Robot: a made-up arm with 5 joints. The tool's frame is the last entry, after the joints.
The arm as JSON. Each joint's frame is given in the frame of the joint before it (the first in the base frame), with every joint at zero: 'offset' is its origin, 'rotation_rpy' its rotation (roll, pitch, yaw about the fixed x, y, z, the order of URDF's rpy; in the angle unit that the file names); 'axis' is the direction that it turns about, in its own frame. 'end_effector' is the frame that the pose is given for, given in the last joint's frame.
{
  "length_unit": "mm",
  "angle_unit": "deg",
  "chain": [
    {
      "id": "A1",
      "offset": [
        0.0,
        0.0,
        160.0
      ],
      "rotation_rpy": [
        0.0,
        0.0,
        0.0
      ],
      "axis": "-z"
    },
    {
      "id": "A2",
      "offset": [
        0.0,
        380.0,
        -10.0
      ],
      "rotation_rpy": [
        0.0,
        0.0,
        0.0
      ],
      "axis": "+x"
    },
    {
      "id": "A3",
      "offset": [
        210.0,
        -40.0,
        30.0
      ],
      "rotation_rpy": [
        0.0,
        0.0,
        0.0
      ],
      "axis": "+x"
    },
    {
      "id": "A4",
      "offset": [
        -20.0,
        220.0,
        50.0
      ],
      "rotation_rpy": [
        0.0,
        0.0,
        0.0
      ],
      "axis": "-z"
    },
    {
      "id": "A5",
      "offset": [
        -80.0,
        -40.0,
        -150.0
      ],
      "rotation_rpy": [
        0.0,
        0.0,
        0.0
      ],
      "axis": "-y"
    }
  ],
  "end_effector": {
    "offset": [
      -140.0,
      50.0,
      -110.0
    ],
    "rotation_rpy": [
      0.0,
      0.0,
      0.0
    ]
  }
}
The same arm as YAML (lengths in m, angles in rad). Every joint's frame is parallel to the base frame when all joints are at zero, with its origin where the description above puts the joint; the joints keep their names.
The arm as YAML. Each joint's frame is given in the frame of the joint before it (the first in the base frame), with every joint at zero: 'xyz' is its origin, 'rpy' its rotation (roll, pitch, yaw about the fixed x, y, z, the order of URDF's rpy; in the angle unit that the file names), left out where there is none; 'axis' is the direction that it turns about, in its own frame. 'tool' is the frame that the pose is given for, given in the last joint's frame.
units:
  length: m
  angle: rad
joints:
  - name: A1
    type: revolute
    origin:
      xyz: [0.0, 0.0, 0.16]
    axis: "-z"
  - name: A2
    type: revolute
    origin:
      xyz: [0.0, 0.38, -0.01]
    axis: "+x"
  - name: A3
    type: revolute
    origin:
      xyz: [0.21, -0.04, 0.03]
    axis: "+x"
  - name: A4
    type: revolute
    origin:
      xyz: [-0.02, 0.22, 0.05]
    axis: "-z"
  - name: A5
    type: revolute
    origin:
      xyz: [-0.08, -0.04, -0.15]
    axis: "-y"
tool:
  origin:
    xyz: [-0.14, 0.05, -0.11]

